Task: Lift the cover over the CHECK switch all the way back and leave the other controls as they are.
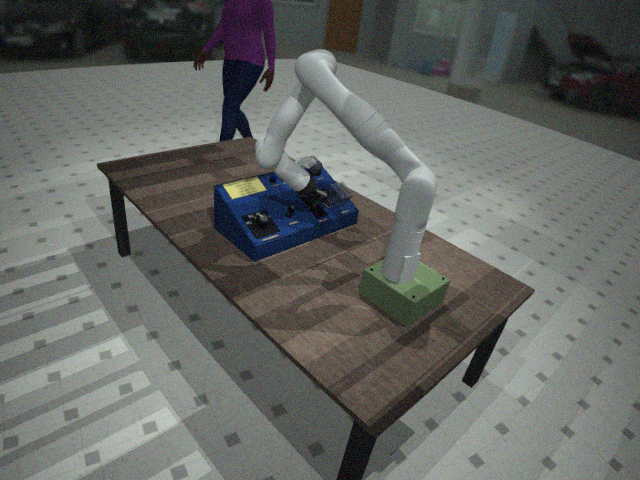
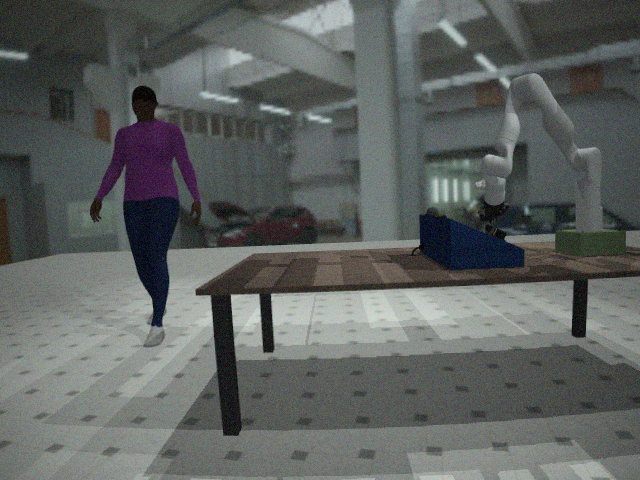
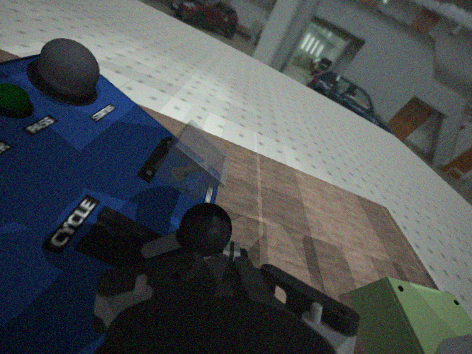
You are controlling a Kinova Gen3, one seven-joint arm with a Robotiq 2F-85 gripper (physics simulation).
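Seen in the pictures: gripper, fingertip midpoint: [image 1: 329,205] [image 2: 492,222] [image 3: 230,251]; arm's base, origin of the base link: [image 1: 396,273] [image 2: 588,231].
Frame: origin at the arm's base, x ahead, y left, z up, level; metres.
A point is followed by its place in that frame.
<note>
A blue control panel [image 1: 237,224] {y 0.327, x 0.435, z 0.000 m} [image 2: 461,250] {y 0.348, x 0.547, z -0.025 m} [image 3: 112,151] {y -0.055, x 0.545, z 0.032 m} lies on the wooden table [image 1: 309,305] {y 0.253, x 0.070, z -0.091 m}. At its right end a clear hinged cover [image 3: 201,154] {y -0.090, x 0.456, z 0.060 m} [image 1: 342,190] {y -0.104, x 0.450, z 0.056 m} stands tilted over a small grey toggle switch [image 3: 180,171]. A lever with a black ball [image 3: 204,229] {y 0.019, x 0.416, z 0.090 m} sticks out of a slot beside the CYCLE label [image 3: 76,218] {y 0.024, x 0.515, z 0.026 m}. My gripper [image 3: 230,251] {y -0.002, x 0.383, z 0.043 m} [image 1: 319,206] {y -0.002, x 0.383, z 0.043 m} [image 2: 495,230] {y -0.002, x 0.383, z 0.043 m} is shut and empty. It sits low over the panel, right behind the black ball and a little short of the cover. I cannot tell whether the fingertips touch the ball.
A round black knob [image 3: 76,70] {y -0.072, x 0.599, z 0.096 m} sits at the panel's far end, a yellow label [image 1: 244,187] {y 0.247, x 0.565, z 0.066 m} and a joystick [image 1: 260,220] {y 0.265, x 0.390, z 0.027 m} at its left end. The arm's green base [image 1: 404,292] {y 0.040, x -0.082, z 0.001 m} [image 3: 385,312] {y -0.064, x 0.087, z -0.032 m} stands on the table. A person [image 1: 244,62] [image 2: 149,190] walks behind the table.
</note>
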